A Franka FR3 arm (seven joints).
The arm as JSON. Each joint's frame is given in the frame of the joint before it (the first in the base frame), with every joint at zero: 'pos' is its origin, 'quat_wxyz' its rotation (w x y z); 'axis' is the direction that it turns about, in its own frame. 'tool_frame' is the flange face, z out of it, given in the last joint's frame.
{
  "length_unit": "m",
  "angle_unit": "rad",
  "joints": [
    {
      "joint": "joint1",
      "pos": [
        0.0,
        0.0,
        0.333
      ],
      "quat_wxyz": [
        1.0,
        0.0,
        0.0,
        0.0
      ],
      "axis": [
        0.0,
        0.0,
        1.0
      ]
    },
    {
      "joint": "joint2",
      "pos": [
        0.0,
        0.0,
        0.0
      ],
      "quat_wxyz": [
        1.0,
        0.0,
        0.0,
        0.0
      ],
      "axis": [
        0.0,
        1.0,
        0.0
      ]
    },
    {
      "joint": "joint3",
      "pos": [
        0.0,
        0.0,
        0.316
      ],
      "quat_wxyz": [
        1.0,
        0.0,
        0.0,
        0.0
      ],
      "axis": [
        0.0,
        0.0,
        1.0
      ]
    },
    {
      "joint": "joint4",
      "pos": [
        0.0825,
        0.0,
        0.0
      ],
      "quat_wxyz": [
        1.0,
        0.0,
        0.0,
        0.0
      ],
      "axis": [
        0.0,
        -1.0,
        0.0
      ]
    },
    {
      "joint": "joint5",
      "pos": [
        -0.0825,
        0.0,
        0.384
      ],
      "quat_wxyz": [
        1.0,
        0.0,
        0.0,
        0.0
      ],
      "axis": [
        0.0,
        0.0,
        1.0
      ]
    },
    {
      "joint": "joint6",
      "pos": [
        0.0,
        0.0,
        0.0
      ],
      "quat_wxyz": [
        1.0,
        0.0,
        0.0,
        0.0
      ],
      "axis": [
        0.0,
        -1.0,
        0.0
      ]
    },
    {
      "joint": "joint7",
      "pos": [
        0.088,
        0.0,
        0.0
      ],
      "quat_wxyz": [
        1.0,
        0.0,
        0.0,
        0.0
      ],
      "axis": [
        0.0,
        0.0,
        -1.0
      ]
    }
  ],
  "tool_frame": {
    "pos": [
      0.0,
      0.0,
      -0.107
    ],
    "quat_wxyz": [
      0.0,
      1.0,
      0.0,
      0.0
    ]
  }
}
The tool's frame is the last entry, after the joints.
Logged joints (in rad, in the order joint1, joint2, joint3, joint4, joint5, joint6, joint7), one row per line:
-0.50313 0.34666 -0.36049 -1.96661 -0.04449 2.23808 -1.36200
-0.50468 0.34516 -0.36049 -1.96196 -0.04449 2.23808 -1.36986
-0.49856 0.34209 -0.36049 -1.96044 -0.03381 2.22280 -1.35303
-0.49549 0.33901 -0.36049 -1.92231 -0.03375 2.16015 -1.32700
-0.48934 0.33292 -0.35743 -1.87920 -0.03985 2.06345 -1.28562
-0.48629 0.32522 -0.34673 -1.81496 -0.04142 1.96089 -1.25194
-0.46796 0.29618 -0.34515 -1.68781 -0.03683 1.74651 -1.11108
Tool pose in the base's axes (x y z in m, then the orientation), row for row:
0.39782 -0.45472 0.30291 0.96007 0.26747 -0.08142 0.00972
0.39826 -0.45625 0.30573 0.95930 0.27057 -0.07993 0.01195
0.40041 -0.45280 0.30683 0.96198 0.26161 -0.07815 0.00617
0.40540 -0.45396 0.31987 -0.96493 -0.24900 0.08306 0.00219
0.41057 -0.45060 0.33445 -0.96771 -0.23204 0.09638 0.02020
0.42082 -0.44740 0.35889 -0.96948 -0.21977 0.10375 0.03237
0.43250 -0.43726 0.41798 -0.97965 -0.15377 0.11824 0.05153
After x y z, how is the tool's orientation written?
As a quaternion, x y z w.
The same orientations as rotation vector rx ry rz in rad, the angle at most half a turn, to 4 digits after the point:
2.9976 0.8351 -0.2542
2.9910 0.8436 -0.2492
3.0103 0.8187 -0.2446
-3.0272 -0.7812 0.2606
-3.0017 -0.7197 0.2990
-2.9845 -0.6766 0.3194
-2.9806 -0.4679 0.3597

